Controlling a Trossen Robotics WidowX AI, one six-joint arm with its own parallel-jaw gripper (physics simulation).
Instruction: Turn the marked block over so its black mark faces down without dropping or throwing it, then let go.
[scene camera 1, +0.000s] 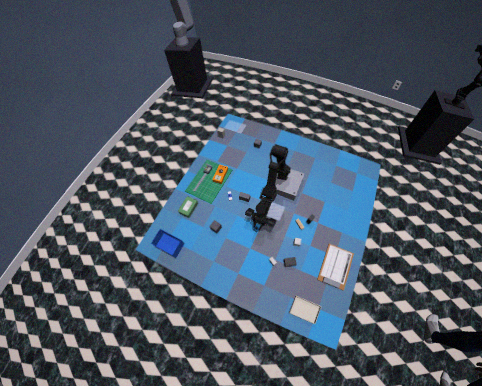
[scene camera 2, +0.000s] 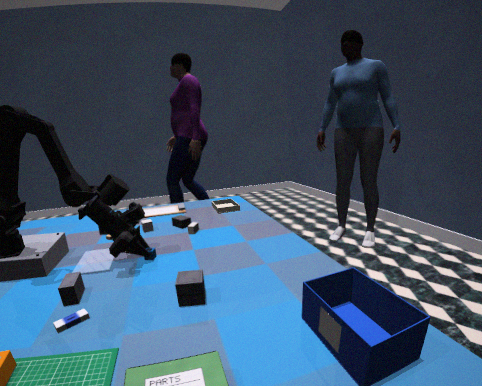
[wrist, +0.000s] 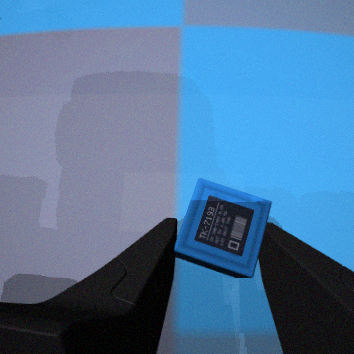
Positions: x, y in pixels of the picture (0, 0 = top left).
My gripper (scene camera 2: 149, 253) holds a blue block (wrist: 223, 228); nothing else touches it.
